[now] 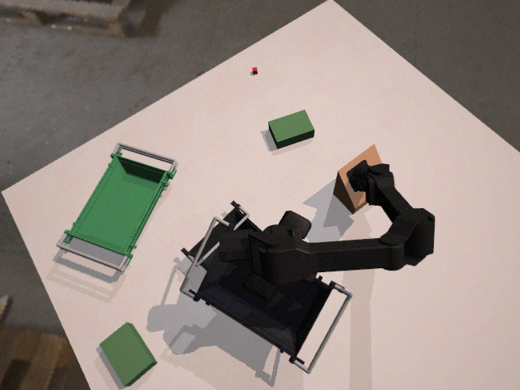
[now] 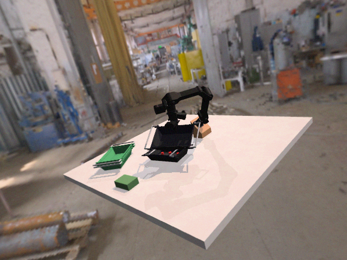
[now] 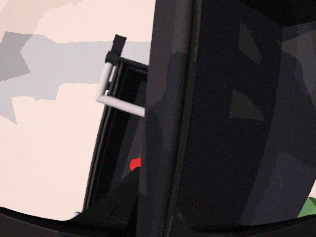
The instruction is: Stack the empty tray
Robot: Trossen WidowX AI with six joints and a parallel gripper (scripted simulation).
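Right now my gripper tip is 70 mm short of the black tray and 30 mm to the right of it.
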